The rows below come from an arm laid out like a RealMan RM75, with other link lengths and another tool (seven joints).
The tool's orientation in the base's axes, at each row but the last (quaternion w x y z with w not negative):
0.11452 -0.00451 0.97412 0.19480
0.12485 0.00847 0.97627 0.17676
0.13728 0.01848 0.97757 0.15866
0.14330 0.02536 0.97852 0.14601
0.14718 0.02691 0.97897 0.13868
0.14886 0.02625 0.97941 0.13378
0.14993 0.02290 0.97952 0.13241
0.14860 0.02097 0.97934 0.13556
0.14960 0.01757 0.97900 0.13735
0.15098 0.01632 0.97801 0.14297
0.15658 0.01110 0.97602 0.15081
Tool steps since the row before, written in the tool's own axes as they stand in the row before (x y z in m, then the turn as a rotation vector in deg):
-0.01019 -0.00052 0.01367 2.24 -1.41 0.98
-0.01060 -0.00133 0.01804 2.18 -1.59 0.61
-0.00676 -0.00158 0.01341 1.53 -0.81 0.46
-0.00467 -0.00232 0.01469 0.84 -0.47 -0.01
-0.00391 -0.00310 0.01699 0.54 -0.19 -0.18
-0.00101 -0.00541 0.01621 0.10 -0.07 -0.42
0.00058 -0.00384 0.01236 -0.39 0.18 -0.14
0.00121 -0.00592 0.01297 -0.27 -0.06 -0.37
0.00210 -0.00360 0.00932 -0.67 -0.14 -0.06
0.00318 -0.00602 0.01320 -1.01 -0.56 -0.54
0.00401 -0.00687 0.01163 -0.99 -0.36 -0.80
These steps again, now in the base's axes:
0.01298 0.00436 -0.01018 -1.89 -0.85 -1.92
0.01476 0.00430 -0.01426 -1.92 -1.15 -1.63
0.01019 0.00205 -0.01095 -1.34 -0.51 -1.08
0.00868 0.00145 -0.01287 -0.81 -0.38 -0.36
0.00872 0.00114 -0.01537 -0.57 -0.18 -0.04
0.00574 -0.00118 -0.01608 -0.22 -0.17 0.34
0.00313 -0.00053 -0.01256 0.33 0.11 0.29
0.00269 -0.00224 -0.01387 0.15 -0.18 0.40
0.00079 -0.00085 -0.01014 0.62 -0.20 0.21
0.00099 -0.00191 -0.01470 0.81 -0.76 0.63
-0.00004 -0.00290 -0.01379 0.70 -0.64 0.92

